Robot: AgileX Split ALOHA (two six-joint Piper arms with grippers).
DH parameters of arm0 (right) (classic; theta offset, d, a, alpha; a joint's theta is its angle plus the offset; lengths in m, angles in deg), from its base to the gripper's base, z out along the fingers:
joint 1: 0 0.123 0 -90
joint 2: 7.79 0 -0.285 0
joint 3: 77.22 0 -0.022 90
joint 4: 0 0.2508 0 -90
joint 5: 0 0 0.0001 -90
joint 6: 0 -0.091 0 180
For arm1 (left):
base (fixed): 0 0 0 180
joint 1: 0 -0.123 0 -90
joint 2: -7.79 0 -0.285 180
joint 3: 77.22 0 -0.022 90
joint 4: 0 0.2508 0 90
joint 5: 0 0 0.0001 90
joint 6: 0 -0.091 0 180
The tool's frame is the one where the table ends.
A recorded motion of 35 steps. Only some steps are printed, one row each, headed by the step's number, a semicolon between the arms.
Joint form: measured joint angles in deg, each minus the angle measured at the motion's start. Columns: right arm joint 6, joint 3, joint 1, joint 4, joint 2, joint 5; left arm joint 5, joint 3, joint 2, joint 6, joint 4, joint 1.
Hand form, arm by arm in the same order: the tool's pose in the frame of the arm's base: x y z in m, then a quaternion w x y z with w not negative. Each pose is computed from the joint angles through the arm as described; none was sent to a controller.
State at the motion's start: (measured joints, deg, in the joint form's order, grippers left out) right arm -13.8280 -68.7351 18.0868 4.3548 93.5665 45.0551; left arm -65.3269 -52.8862 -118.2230 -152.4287 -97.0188 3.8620
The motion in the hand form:
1: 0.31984 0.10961 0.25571 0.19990 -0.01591 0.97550 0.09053; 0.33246 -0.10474 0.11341 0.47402 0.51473 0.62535 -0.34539
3: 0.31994 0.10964 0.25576 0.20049 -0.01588 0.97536 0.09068; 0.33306 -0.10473 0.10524 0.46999 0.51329 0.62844 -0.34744
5: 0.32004 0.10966 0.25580 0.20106 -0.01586 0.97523 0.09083; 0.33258 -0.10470 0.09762 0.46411 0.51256 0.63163 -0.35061
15: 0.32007 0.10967 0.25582 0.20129 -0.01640 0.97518 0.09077; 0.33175 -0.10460 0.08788 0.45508 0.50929 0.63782 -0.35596
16: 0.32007 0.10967 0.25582 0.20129 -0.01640 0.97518 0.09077; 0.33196 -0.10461 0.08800 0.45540 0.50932 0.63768 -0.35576
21: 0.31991 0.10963 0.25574 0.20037 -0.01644 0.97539 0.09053; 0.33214 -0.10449 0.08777 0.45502 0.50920 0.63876 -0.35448
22: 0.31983 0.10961 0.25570 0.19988 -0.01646 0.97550 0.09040; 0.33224 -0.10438 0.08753 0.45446 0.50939 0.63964 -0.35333
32: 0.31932 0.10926 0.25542 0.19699 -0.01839 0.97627 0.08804; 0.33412 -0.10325 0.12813 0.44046 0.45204 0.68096 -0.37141
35: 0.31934 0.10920 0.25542 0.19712 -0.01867 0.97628 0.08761; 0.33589 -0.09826 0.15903 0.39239 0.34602 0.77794 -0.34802
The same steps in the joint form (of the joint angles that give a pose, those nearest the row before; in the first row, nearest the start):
1: 0.00 0.00 0.00 0.00 0.00 0.01; 0.00 -0.14 -0.94 -0.68 0.00 0.00
3: 0.00 0.00 0.00 0.00 0.00 -0.06; 0.00 -0.28 -2.42 -1.45 -0.29 0.00
5: 0.00 0.00 0.00 0.00 0.00 -0.13; 0.00 -0.28 -3.70 -1.97 -0.29 0.00
15: 0.07 0.00 0.00 0.00 0.00 -0.15; 0.06 -0.28 -5.34 -2.19 -0.29 0.00
16: 0.07 0.00 0.00 0.00 0.00 -0.15; 0.06 -0.32 -5.34 -2.19 -0.31 0.00
21: 0.07 0.00 0.00 0.00 0.00 -0.04; 0.26 -0.32 -5.34 -2.19 -0.36 0.00
22: 0.06 0.00 0.00 0.00 0.00 0.02; 0.43 -0.32 -5.34 -2.19 -0.36 0.00
32: 0.18 0.00 0.00 -0.18 0.00 0.43; 2.52 -0.32 2.09 13.07 0.79 0.00
35: 0.17 0.00 0.00 -0.24 0.00 0.43; 13.86 -0.32 9.78 35.65 3.68 0.72

